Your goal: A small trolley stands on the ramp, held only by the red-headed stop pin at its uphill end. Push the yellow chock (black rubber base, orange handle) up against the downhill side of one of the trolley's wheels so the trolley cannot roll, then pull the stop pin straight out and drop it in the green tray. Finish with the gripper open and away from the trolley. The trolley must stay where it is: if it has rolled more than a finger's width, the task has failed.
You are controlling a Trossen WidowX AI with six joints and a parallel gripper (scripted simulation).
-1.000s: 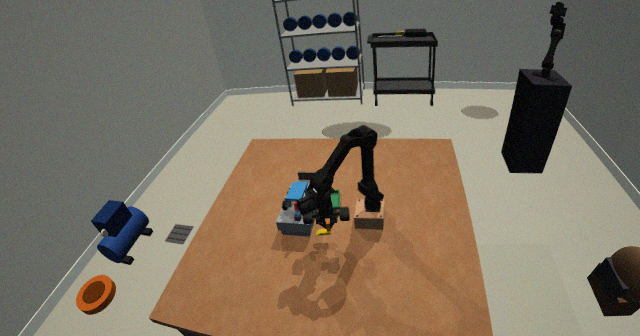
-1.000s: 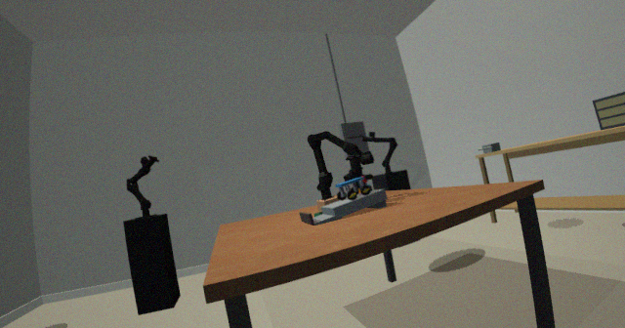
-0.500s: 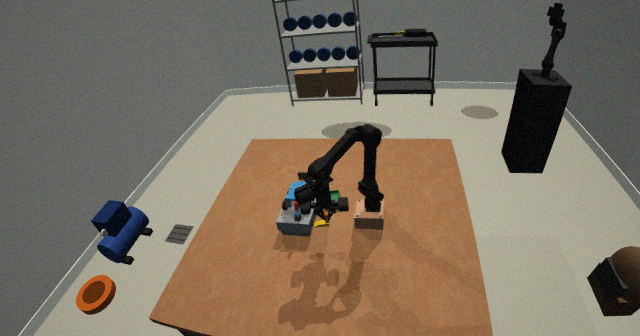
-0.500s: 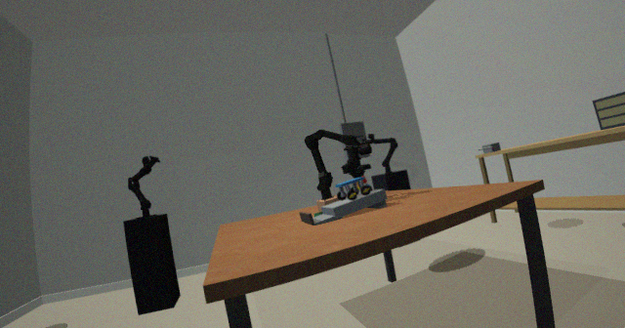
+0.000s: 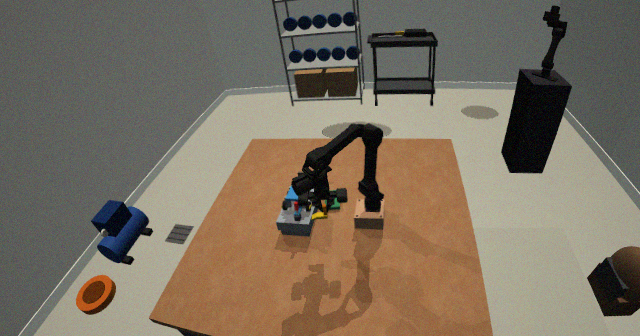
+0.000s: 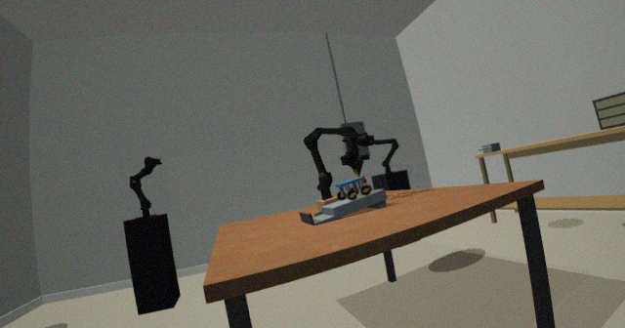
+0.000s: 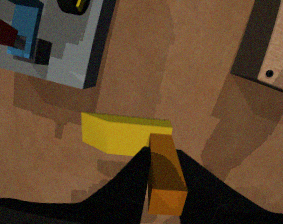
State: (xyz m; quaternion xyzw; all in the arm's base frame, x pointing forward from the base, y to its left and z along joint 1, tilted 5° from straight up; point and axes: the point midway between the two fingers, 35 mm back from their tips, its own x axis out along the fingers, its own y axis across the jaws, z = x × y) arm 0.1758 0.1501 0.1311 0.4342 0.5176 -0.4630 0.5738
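The yellow chock lies 20 mm ahead of my gripper tip and 10 mm below it. From my gripper tip the other things lie so: blue trolley (160 mm ahead, 130 mm to the right, 60 mm below); ramp (160 mm ahead, 130 mm to the right, 130 mm below); red-headed stop pin (140 mm ahead, 50 mm below, 40 mm to the right).
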